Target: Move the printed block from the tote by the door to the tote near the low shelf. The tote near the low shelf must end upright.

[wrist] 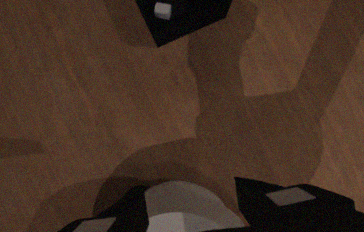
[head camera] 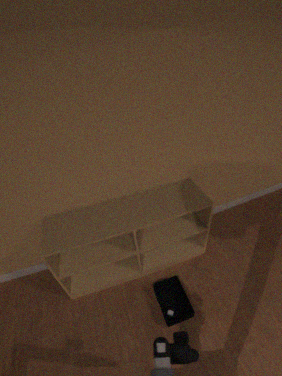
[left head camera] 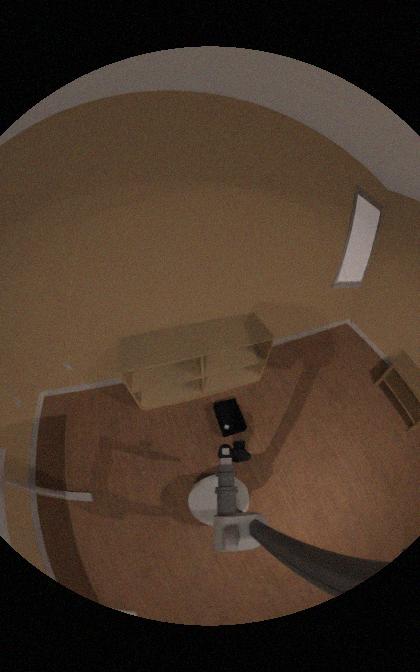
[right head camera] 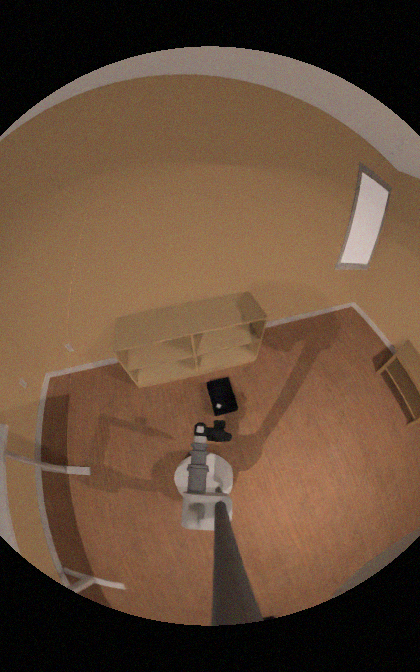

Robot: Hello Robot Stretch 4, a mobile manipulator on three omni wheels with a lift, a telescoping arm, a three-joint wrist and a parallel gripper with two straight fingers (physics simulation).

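Frame: origin at the robot's base, x back, y left, z down, level; metres.
Where they show: gripper, between the fingertips: [wrist: 191, 200].
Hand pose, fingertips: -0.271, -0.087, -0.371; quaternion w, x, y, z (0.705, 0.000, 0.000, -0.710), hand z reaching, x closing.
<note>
After its pixels a point has its place, as x, y, z.
A black tote [head camera: 172, 295] @[-0.766, -0.113, 0.025] [left head camera: 229, 412] @[-0.774, -0.121, 0.024] [right head camera: 220, 391] [wrist: 192, 15] @[-0.566, -0.147, -0.069] stands upright on the floor in front of the low shelf. A small whitish block [head camera: 170, 312] @[-0.627, -0.082, -0.008] [left head camera: 226, 427] @[-0.617, -0.084, -0.005] [right head camera: 218, 406] [wrist: 163, 10] @[-0.622, -0.084, -0.008] lies inside it, towards the tote's near end. The far part of the tote is cut off in the wrist view. My gripper [head camera: 185, 346] [left head camera: 241, 449] [right head camera: 222, 429] [wrist: 191, 200] @[-0.271, -0.087, -0.371] is open and empty, on the near side of the tote and apart from it, with its fingers spread wide in the wrist view. A second tote does not show in these views.
The pale wooden low shelf [head camera: 136, 240] @[-0.946, 0.118, -0.466] [left head camera: 203, 372] @[-0.984, 0.114, -0.317] [right head camera: 195, 352] stands against the wall just behind the tote. A smaller wooden unit [left head camera: 395, 406] [right head camera: 400, 400] stands at the right. My round white base [left head camera: 200, 502] @[0.015, 0.119, -0.187] [right head camera: 182, 480] is behind the gripper, under the arm.
</note>
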